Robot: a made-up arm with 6 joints.
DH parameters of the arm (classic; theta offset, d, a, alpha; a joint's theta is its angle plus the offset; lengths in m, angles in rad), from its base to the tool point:
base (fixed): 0 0.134 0 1.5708
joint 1: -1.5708 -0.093 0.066 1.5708
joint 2: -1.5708 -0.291 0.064 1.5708
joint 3: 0 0.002 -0.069 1.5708
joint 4: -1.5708 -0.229 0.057 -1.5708
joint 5: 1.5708 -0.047 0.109 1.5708
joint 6: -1.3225 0 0.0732 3.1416
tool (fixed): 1.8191 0.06 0 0
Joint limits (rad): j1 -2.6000..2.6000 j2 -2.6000..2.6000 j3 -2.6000..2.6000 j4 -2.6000..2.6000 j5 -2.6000..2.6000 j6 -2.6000..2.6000
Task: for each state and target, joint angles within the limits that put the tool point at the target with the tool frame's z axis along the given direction. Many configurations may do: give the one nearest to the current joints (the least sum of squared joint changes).
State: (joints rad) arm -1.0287 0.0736 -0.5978 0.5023 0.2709 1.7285
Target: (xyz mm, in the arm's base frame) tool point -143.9 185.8 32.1 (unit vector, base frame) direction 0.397 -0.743 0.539
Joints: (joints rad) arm -0.5370 0.6126 -0.7191 1.4046 0.7781 1.3370
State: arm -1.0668 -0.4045 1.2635 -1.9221 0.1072 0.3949
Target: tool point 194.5 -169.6 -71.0 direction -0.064 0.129 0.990
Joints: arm -1.4743 0.4329 1.0606 -1.4806 -0.4044 0.2500
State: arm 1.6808 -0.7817 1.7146 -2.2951 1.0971 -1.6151
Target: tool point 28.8 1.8 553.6 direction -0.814 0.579 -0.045
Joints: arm 1.6967 -0.8196 1.7934 -2.0183 1.8803 -1.9075
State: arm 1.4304 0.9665 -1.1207 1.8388 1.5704 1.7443
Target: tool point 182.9 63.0 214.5 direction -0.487 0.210 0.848
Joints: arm 1.3735 1.6731 -1.0590 1.9942 1.9266 2.1635
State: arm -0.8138 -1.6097 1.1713 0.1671 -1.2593 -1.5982
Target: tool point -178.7 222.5 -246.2 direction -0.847 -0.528 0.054
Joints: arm -1.1660 -1.9480 1.0539 -0.1052 -0.6850 -1.2566
